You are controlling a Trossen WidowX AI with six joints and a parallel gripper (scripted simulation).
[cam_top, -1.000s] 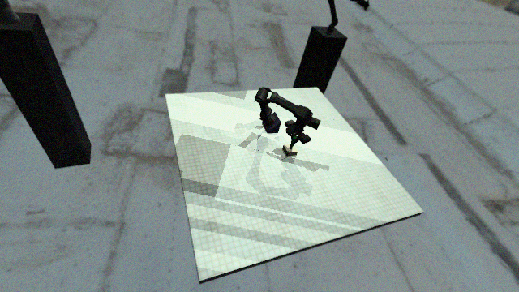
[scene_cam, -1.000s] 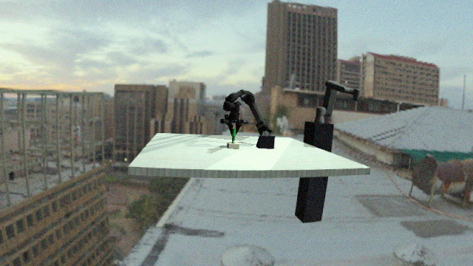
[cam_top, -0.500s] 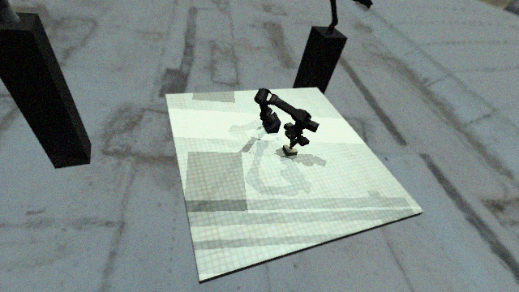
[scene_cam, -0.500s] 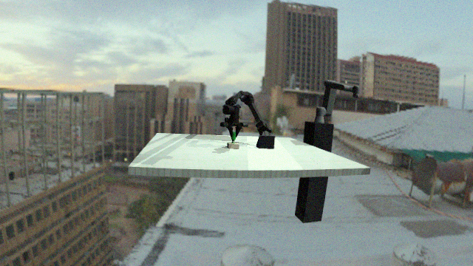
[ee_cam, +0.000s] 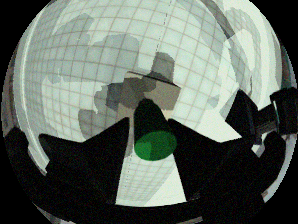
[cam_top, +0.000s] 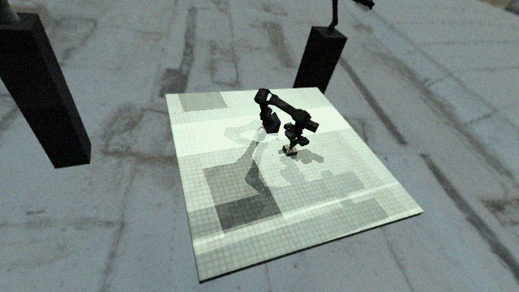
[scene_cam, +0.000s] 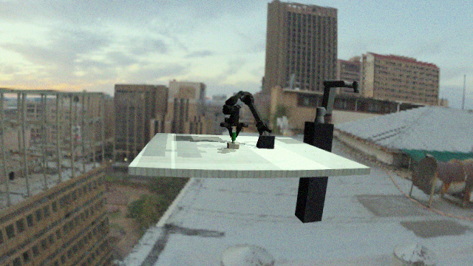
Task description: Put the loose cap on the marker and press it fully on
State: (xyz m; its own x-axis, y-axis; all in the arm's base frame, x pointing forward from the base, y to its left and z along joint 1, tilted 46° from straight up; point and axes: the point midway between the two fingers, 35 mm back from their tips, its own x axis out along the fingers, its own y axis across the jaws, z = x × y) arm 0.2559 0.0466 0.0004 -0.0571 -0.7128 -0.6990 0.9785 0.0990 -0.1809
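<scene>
The green cap is 10 mm above my gripper tip. Round my gripper tip: pale holder block 60 mm below.
</scene>
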